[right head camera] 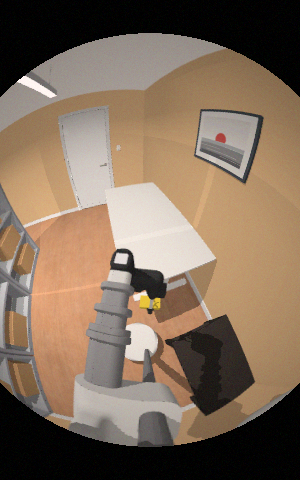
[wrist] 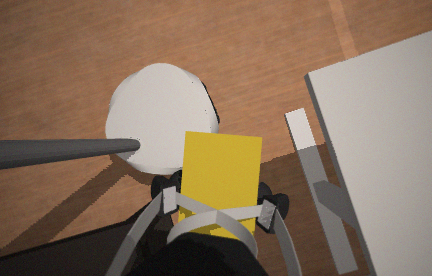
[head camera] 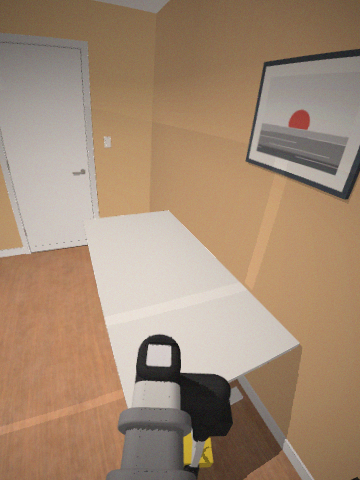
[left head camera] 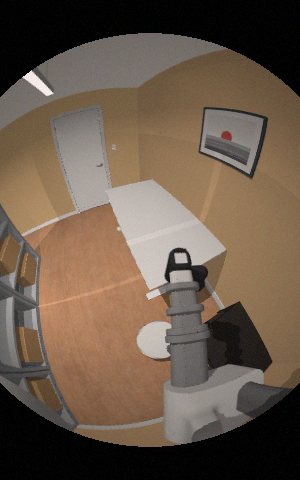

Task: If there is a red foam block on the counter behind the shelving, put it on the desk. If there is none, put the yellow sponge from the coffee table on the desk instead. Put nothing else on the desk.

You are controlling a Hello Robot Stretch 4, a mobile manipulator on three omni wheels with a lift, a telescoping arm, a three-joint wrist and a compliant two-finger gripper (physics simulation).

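Seen in the pictures: gripper, fingertip midpoint: [wrist: 219, 191] [head camera: 190, 452]; robot's base at its link origin: [right head camera: 137, 340] [wrist: 171, 122] [left head camera: 156, 338].
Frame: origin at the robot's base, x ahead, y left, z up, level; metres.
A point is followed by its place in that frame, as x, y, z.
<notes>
My gripper [wrist: 219, 191] {0.263, -0.088, 0.837} is shut on the yellow sponge [wrist: 222, 160] {0.264, -0.054, 0.878} [right head camera: 145, 302] {0.255, -0.063, 0.878} [head camera: 207, 452] {0.253, -0.122, 0.879}, with one fingertip against each side. The sponge hangs above the floor, apart from the desk. The arm hides part of it in the head camera view. The white desk [head camera: 170, 260] {1.270, -0.027, 0.692} [left head camera: 155, 210] {1.208, -0.003, 0.693} [right head camera: 145, 210] {1.251, 0.034, 0.692} [wrist: 380, 125] {0.483, 0.006, 0.692} stands along the right wall. Its near end is just beyond the gripper in the head views and to the right of the sponge in the wrist view. No object shows on the visible desk top. The red foam block, the counter and the coffee table do not show.
Grey shelving [left head camera: 6, 320] {-0.204, 1.680, 0.506} with brown boxes stands at the left. A dark, flat-topped piece of furniture [left head camera: 240, 335] {-0.099, -0.732, 0.422} [right head camera: 215, 360] {-0.181, -0.669, 0.422} is at the lower right by the wall. My round white base [right head camera: 137, 342] {-0.004, -0.012, 0.187} [wrist: 160, 110] {0.004, 0.033, 0.187} is below the arm. A door [head camera: 47, 145] {2.388, 1.246, 1.172} is at the back.
</notes>
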